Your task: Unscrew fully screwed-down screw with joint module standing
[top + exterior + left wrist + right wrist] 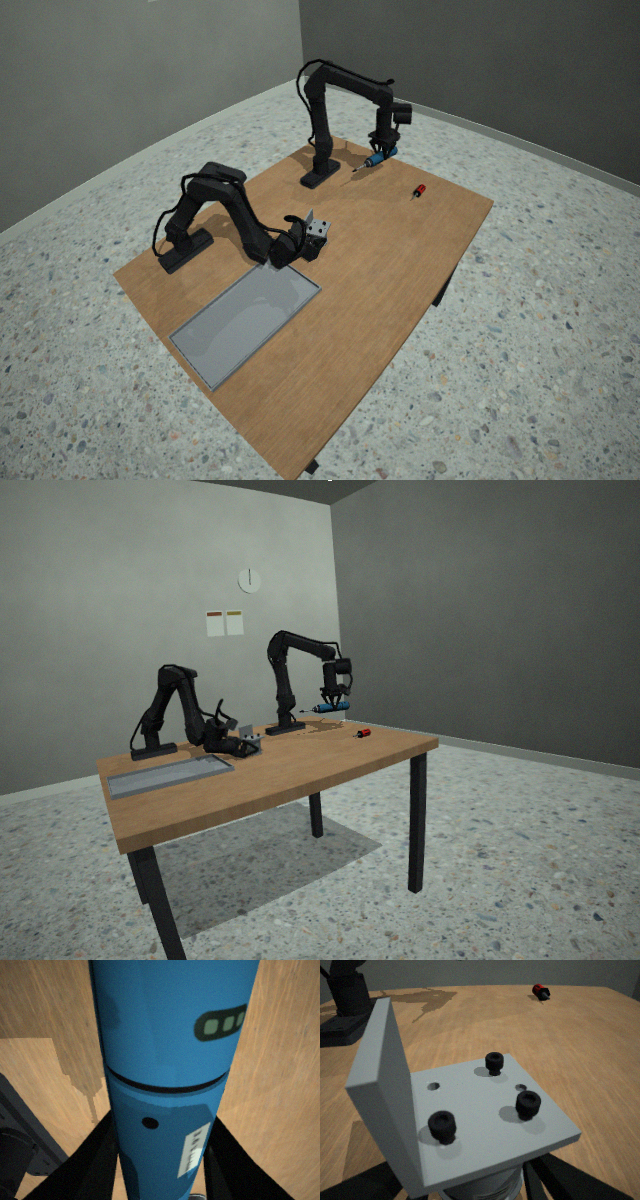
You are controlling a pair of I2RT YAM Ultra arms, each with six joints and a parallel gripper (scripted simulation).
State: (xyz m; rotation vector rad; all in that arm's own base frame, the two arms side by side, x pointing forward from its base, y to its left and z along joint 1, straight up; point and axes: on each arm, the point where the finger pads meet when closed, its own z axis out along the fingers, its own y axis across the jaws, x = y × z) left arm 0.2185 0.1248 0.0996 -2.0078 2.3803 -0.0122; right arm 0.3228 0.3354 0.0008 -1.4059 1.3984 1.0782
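My right hand is 1 cm below the joint module. The rest, counted from my right hand: grey L-shaped bracket: 5 cm above; then flat grey tray: 7 cm ahead, 35 cm to the right, 2 cm below; then screw: 9 cm behind, 27 cm to the left, 10 cm above.
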